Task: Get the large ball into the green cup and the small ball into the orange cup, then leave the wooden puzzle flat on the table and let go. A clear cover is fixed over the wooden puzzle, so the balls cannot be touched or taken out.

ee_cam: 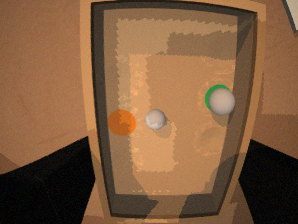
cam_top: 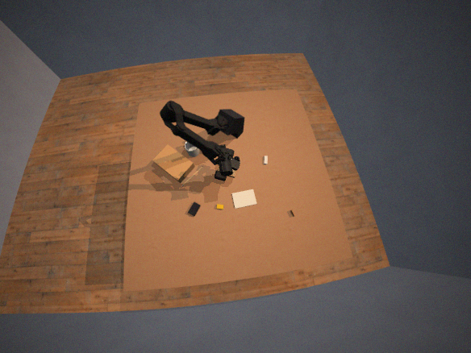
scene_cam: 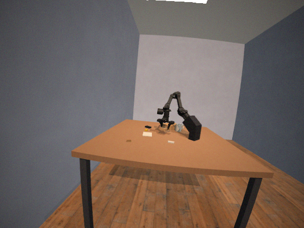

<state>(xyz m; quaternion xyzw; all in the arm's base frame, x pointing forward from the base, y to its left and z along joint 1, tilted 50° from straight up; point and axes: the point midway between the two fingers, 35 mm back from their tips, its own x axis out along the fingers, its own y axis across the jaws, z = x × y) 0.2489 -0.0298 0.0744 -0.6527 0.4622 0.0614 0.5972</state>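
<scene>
Right now my hand is 3 cm above the wooden puzzle, 1 cm to the right of it and 1 cm short of it. Also, from my hand: white pad 19 cm ahead, 9 cm below, 5 cm to the left; yellow block 19 cm ahead, 10 cm to the right, 8 cm below; mug 22 cm behind, 15 cm to the right, 5 cm below.
</scene>
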